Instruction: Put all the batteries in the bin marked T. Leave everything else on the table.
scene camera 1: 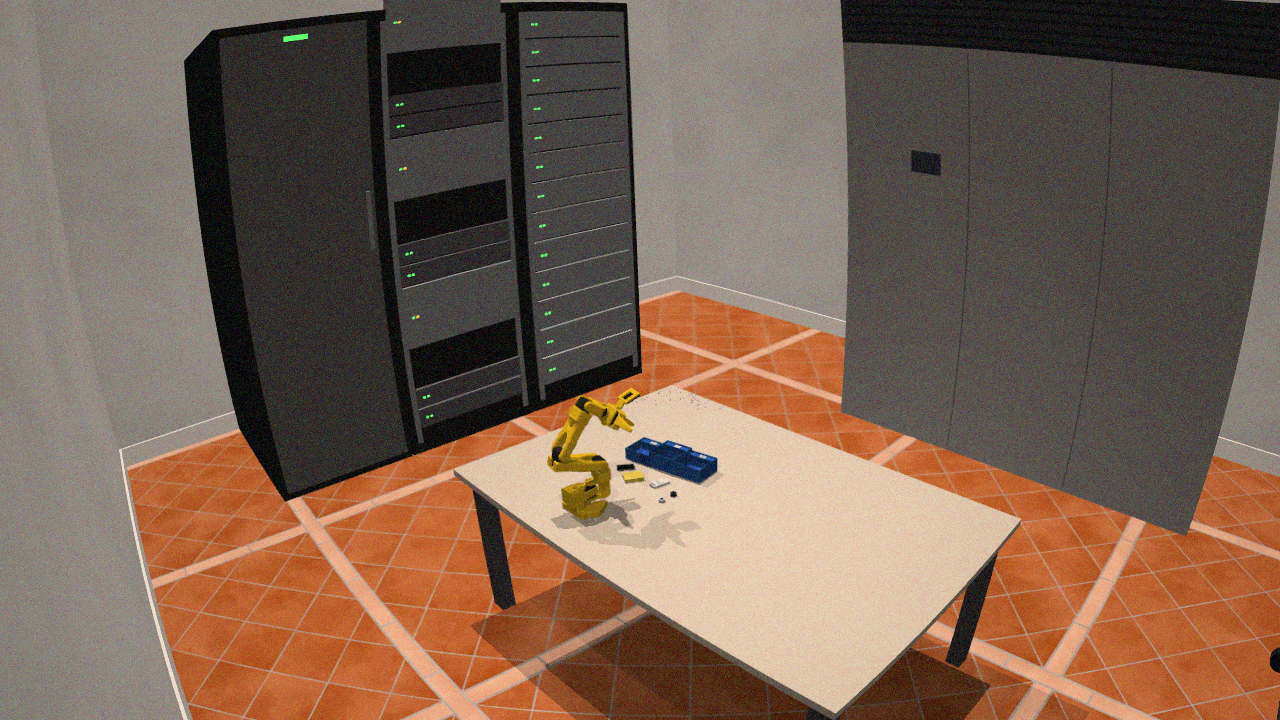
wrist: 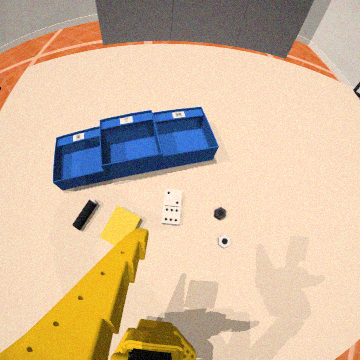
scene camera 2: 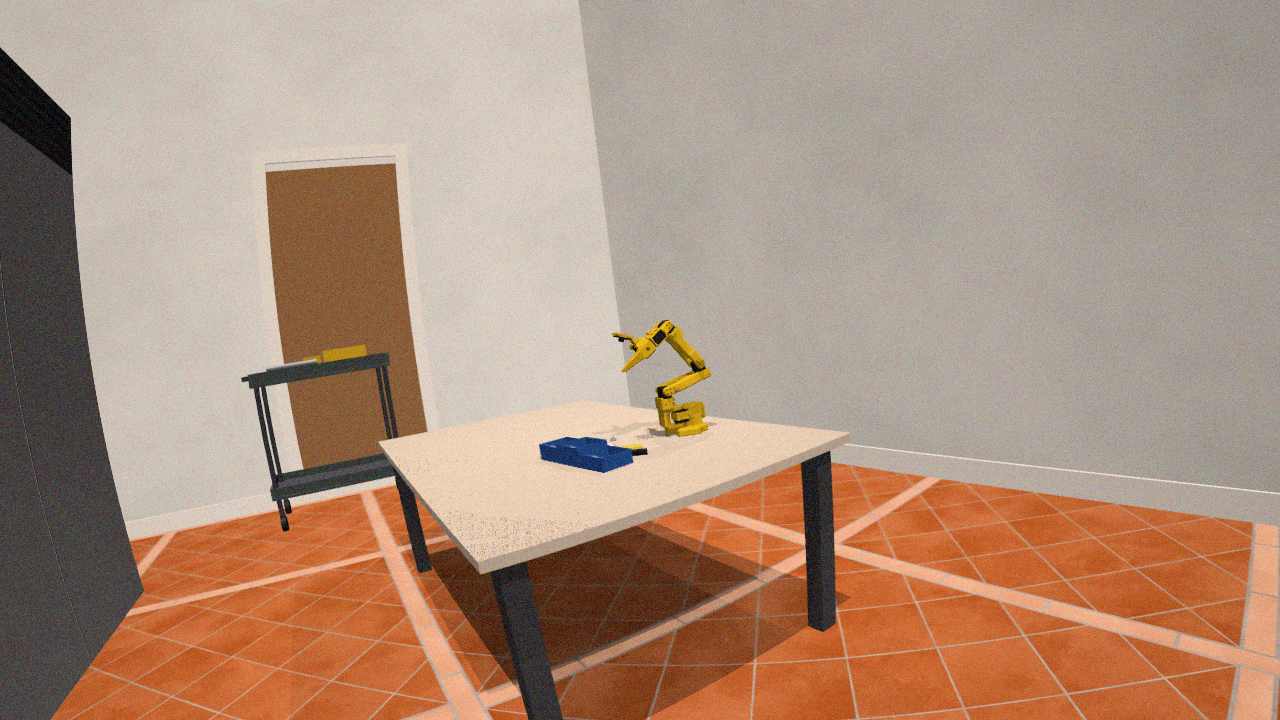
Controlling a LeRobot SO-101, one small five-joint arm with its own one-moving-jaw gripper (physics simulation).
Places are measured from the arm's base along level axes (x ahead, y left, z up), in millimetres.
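Pixels of known places: end effector, tool point: (scene camera 1: 633,425) (wrist: 146,240) (scene camera 2: 623,370); arm's base, origin of the base link: (scene camera 1: 591,505) (wrist: 152,342) (scene camera 2: 680,433).
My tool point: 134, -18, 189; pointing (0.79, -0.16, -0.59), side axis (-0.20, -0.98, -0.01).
Observation:
For each thing: its top centre in the pictures, then the offset to it from my tool point, as dx, dy, dz. "*": a spot on its surface instead.
- black battery, middle of its top: (wrist: 82,211) (scene camera 2: 636,449) (scene camera 1: 626,464) +56, +104, -174
- bin marked T, middle of its top: (wrist: 127,134) (scene camera 2: 581,442) (scene camera 1: 670,449) +158, +36, -142
- yellow square, surface spot: (wrist: 120,224) (scene camera 1: 634,474) * +38, +49, -179
- white domino, middle of its top: (wrist: 171,205) (scene camera 1: 659,481) +62, -22, -181
- black hex nut, middle of its top: (wrist: 220,212) (scene camera 1: 673,492) +47, -91, -180
- pale nut, middle of its top: (wrist: 224,240) (scene camera 1: 661,498) +6, -91, -180
A black battery (scene camera 1: 625,467) (scene camera 2: 639,451) (wrist: 85,215) lies on its side on the table, left of the yellow square in the wrist view. The bin marked T (wrist: 131,148) is the middle of three joined blue bins; its label is small and blurred, and its floor shows bare. My gripper (scene camera 1: 631,411) (scene camera 2: 621,352) is open and empty, high above the table. In the wrist view one notched jaw (wrist: 102,280) shows, its tip drawn over the edge of the yellow square; the moving jaw is swung out of the picture.
A yellow square (scene camera 1: 633,476) (wrist: 120,224), a white domino (scene camera 1: 658,483) (wrist: 172,207), a black hex nut (scene camera 1: 673,494) (wrist: 220,213) and a pale nut (scene camera 1: 662,500) (wrist: 224,242) lie in front of the bins. The outer blue bins (wrist: 80,162) (wrist: 185,140) flank the middle one.

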